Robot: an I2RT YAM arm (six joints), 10 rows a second.
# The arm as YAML. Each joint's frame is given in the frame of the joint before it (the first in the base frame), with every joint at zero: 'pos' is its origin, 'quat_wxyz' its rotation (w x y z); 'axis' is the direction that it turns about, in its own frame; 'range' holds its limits. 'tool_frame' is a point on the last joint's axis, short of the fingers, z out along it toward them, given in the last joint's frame.
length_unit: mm
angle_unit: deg
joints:
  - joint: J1
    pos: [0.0, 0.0, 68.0]
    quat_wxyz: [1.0, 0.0, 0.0, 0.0]
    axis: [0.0, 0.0, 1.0]
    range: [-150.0, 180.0]
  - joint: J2
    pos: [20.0, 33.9, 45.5]
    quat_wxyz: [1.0, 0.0, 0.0, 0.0]
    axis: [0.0, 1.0, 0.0]
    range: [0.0, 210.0]
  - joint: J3
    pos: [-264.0, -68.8, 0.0]
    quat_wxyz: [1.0, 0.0, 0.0, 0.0]
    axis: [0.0, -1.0, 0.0]
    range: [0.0, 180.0]
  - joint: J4
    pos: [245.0, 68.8, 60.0]
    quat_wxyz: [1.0, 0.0, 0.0, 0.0]
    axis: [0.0, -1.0, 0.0]
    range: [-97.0, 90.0]
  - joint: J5
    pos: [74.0, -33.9, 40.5]
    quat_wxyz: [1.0, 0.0, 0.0, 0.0]
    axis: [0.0, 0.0, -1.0]
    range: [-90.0, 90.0]
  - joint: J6
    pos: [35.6, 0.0, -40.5]
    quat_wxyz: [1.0, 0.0, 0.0, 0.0]
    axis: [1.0, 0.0, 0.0]
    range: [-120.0, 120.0]
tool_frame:
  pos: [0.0, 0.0, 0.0]
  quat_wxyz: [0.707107, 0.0, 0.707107, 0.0]
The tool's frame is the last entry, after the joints.
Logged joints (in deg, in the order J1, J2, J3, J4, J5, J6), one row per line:
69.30, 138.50, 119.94, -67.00, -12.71, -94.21
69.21, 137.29, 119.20, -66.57, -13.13, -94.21
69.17, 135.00, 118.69, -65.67, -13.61, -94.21
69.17, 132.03, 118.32, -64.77, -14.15, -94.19
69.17, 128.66, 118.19, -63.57, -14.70, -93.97
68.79, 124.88, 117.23, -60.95, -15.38, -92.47
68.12, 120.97, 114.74, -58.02, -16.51, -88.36
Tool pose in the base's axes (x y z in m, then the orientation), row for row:
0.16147, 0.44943, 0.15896, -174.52, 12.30, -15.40
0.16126, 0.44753, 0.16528, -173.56, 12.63, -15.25
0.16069, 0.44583, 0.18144, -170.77, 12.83, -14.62
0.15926, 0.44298, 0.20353, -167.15, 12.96, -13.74
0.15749, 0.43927, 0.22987, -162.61, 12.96, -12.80
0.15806, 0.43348, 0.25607, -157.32, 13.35, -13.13
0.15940, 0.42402, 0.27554, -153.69, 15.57, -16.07
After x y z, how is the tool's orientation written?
As angles about the fixed x, y, z axes (roll, pitch, yaw), in degrees.
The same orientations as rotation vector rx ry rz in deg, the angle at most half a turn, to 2 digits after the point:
-170.42, 23.94, 17.27
-169.43, 23.76, 17.49
-166.84, 22.94, 17.05
-163.52, 21.83, 16.38
-159.32, 20.68, 15.39
-153.95, 21.39, 14.50
-148.99, 25.91, 15.52

